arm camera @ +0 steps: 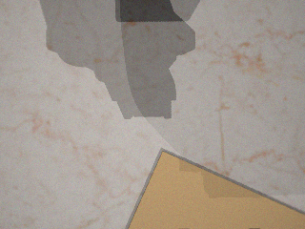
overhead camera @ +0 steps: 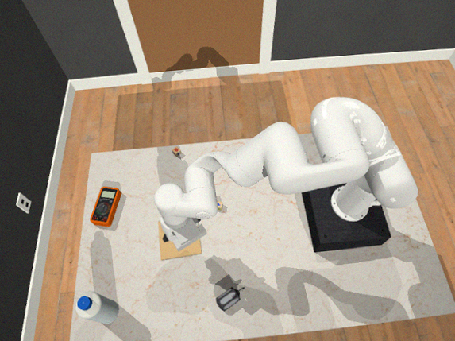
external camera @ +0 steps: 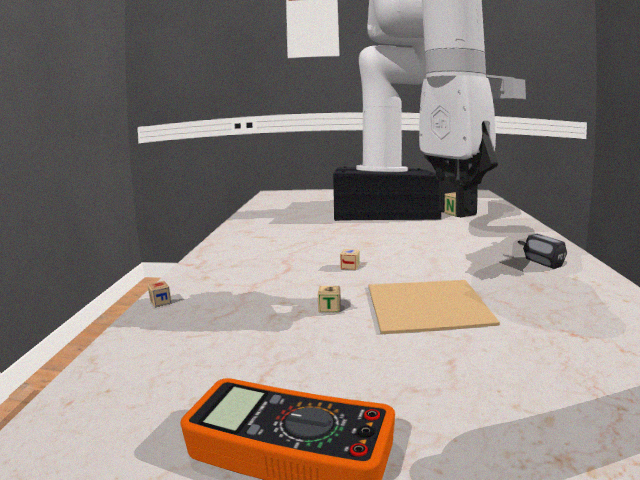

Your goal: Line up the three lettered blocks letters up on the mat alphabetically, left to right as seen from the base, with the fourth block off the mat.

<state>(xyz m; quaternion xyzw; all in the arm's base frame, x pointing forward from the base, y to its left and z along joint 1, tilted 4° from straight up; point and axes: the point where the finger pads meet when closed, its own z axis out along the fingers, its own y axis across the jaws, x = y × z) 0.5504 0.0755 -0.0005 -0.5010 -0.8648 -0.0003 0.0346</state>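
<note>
My hand is 40 mm short of the tan mat, 40 mm to the left of it and 130 mm above it. From my hand the other things lie so: black plug adapter 130 mm behind, 180 mm to the left, 110 mm below; orange multimeter 300 mm ahead, 170 mm to the right, 110 mm below.
</note>
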